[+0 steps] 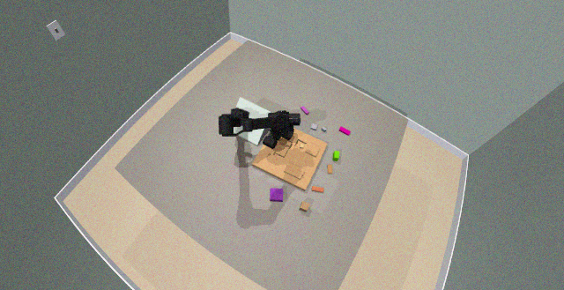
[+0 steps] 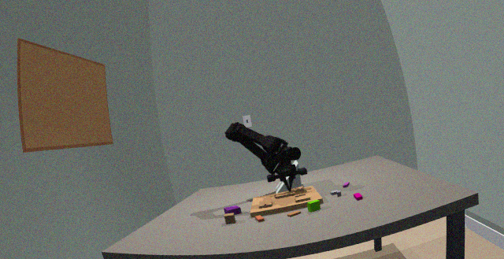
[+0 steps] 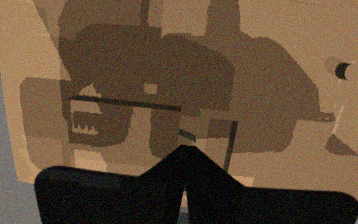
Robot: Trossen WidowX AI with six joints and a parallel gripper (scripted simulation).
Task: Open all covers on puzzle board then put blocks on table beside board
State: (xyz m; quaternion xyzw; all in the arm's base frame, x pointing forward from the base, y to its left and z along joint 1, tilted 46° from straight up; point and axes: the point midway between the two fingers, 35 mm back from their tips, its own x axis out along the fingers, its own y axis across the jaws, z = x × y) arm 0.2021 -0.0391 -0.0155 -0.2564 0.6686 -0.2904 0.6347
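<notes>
Now: gripper tip 9 cm short of the tan puzzle board, 3 cm to the left of it and 1 cm above it. Round my gripper tip: grey block: 21 cm ahead, 19 cm to the left, 2 cm below; then brown piece: 32 cm ahead, 2 cm to the right, 2 cm below; then violet piece: 6 cm ahead, 27 cm to the left, 2 cm below.
</notes>
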